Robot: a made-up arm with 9 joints.
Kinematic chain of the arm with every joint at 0, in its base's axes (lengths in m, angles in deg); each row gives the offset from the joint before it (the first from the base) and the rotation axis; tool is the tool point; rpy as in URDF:
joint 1: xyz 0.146 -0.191 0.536 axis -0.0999 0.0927 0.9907
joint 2: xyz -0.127 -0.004 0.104 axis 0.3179 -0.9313 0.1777
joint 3: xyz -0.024 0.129 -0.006 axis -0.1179 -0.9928 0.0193
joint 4: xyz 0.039 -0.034 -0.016 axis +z
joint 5: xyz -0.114 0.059 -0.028 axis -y
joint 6: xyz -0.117 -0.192 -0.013 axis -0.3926 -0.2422 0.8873
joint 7: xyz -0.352 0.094 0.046 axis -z
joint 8: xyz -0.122 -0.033 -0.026 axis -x
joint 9: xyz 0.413 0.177 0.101 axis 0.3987 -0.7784 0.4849
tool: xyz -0.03 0.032 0.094 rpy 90 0 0
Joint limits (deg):
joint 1: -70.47..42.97
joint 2: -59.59..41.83
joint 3: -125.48..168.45
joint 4: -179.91..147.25
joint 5: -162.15..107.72
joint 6: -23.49..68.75
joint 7: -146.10..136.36
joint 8: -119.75..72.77
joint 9: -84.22..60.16
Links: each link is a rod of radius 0.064 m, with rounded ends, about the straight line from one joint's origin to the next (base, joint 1, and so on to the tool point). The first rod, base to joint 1, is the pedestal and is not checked.
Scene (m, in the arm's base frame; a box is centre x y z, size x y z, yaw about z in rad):
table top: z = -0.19
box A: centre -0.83 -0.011 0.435 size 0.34 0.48 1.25 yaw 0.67
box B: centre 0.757 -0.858 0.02 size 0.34 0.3 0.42 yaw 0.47
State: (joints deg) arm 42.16 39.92 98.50 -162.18 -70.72 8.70 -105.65 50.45 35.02
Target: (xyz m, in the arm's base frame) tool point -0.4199 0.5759 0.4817
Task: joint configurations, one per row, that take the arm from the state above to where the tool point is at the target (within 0.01 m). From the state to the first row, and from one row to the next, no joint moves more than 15 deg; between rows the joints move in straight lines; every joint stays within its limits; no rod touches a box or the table.
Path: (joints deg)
1: 39.91 40.24 85.06 -165.14 -59.96 4.60 -110.05 47.02 38.07
2: 37.66 40.56 71.62 -168.09 -49.20 0.50 -114.44 43.59 41.12
3: 35.41 40.88 58.17 -171.04 -38.44 -3.59 -118.84 40.16 44.17
4: 33.16 41.19 44.73 -174.00 -27.68 -7.69 -123.23 36.73 47.23
5: 30.91 41.51 31.29 -176.96 -16.92 -11.79 -127.63 33.30 50.28
6: 28.66 41.83 17.85 -179.91 -6.16 -15.89 -132.02 29.87 53.33
7: 21.89 41.83 30.14 -165.99 -15.17 -11.91 -124.43 33.41 50.34
8: 15.12 41.83 42.44 -152.06 -24.17 -7.93 -116.84 36.96 47.36
9: 8.35 41.83 54.73 -138.14 -33.18 -3.95 -109.24 40.50 44.38
10: 1.58 41.83 67.03 -124.21 -42.19 0.03 -101.65 44.04 41.40
11: -5.19 41.83 79.32 -110.29 -51.19 4.01 -94.06 47.59 38.41
12: -10.44 36.95 93.45 -120.92 -59.29 14.83 -95.29 53.29 46.39
13: -15.69 32.07 107.58 -131.55 -67.38 25.65 -96.53 58.99 54.38

